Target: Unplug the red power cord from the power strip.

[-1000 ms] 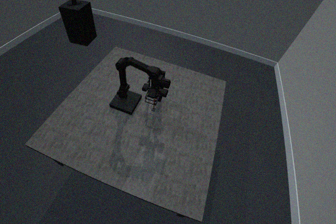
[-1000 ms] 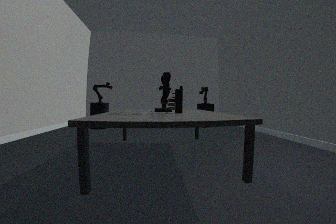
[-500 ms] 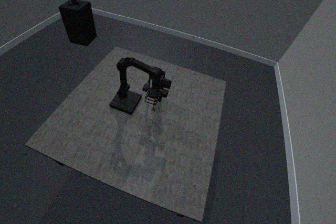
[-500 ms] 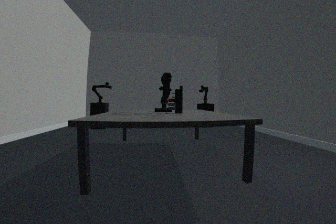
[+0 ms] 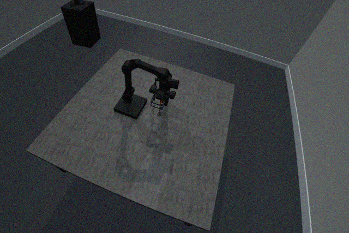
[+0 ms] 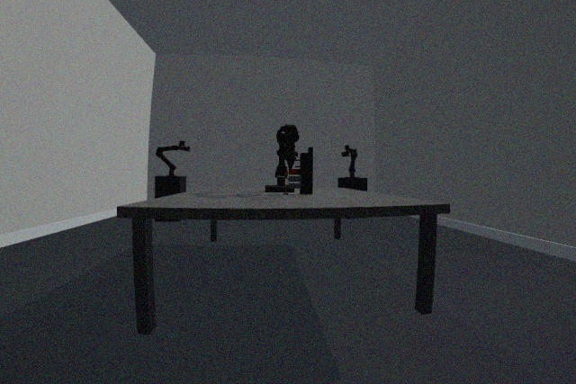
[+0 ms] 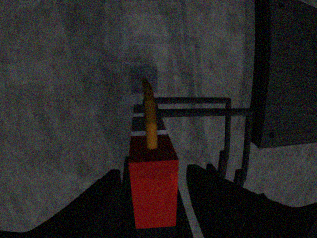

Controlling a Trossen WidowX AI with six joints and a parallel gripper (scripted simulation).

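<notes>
Now: the red plug 3 cm to the left of my gripper tip and 1 cm below it.
</notes>
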